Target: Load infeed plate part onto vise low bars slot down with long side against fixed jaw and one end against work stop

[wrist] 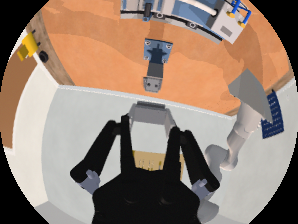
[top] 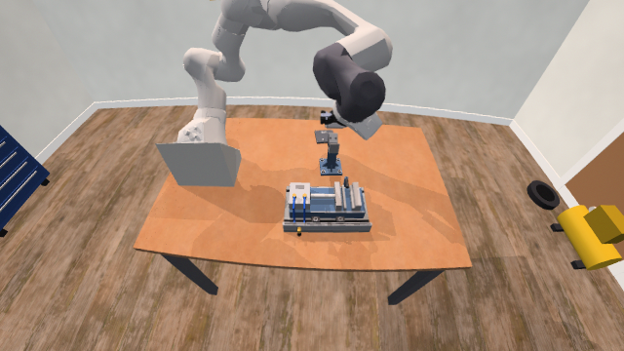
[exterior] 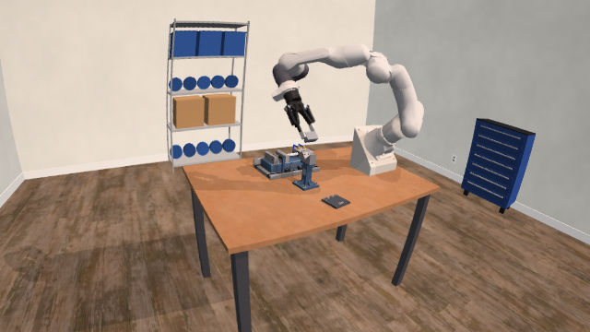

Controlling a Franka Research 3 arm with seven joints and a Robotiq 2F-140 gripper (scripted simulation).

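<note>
Now: the part 2 cm to the left of my hand and 2 cm below it. Also, from my hand: fixed jaw (9 cm ahead, 18 cm to the right, 17 cm below); then air cylinder (11 cm behind, 20 cm to the right, 17 cm below); then vise (1 cm behind, 19 cm to the right, 21 cm below).
</note>
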